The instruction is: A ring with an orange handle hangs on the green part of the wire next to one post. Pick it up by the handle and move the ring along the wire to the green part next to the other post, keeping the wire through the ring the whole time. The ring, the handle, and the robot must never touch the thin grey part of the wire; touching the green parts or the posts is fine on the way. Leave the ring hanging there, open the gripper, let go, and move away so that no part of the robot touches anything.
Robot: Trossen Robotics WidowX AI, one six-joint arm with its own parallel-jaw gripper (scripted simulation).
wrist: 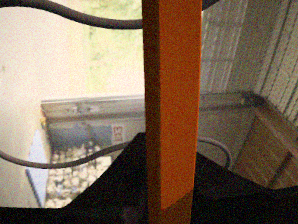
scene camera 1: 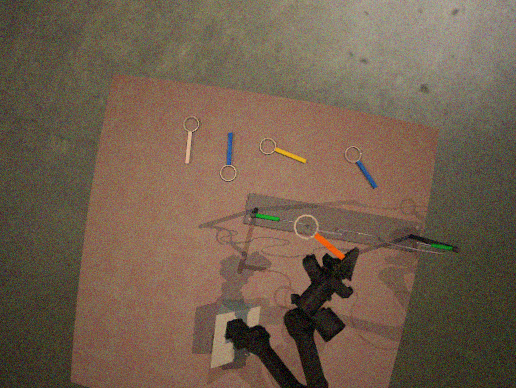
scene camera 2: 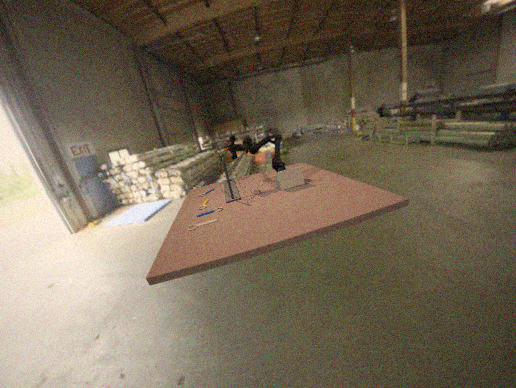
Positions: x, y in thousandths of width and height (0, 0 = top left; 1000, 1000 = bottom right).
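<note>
Visible: my gripper (scene camera 1: 695, 640), and likewise, in the wrist view, my gripper (wrist: 505, 632).
</note>
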